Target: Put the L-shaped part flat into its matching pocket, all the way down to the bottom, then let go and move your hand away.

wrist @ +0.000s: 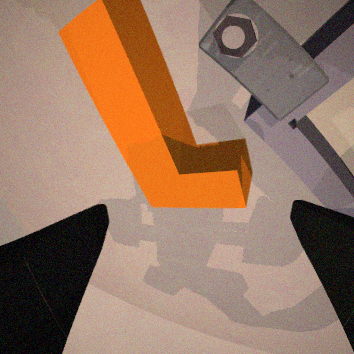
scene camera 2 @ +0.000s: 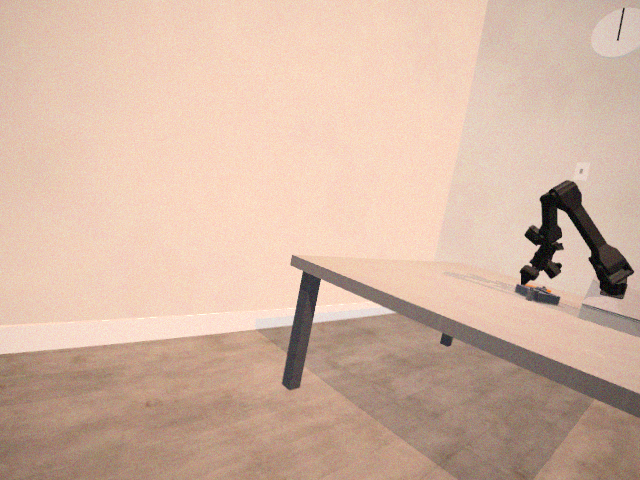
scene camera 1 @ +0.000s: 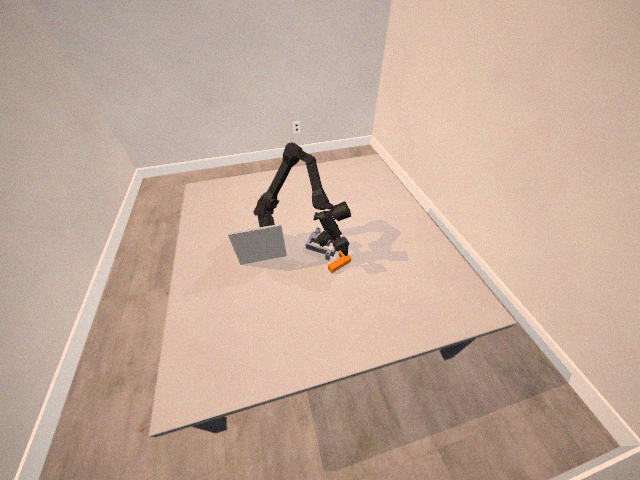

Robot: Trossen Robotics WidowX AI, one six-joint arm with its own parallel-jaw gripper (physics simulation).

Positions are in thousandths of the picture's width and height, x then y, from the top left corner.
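Orange L-shaped part (wrist: 335, 165), resting on the table. My gripper (scene camera 2: 823, 586), visible. Gripper in the wrist view too (wrist: 569, 600).
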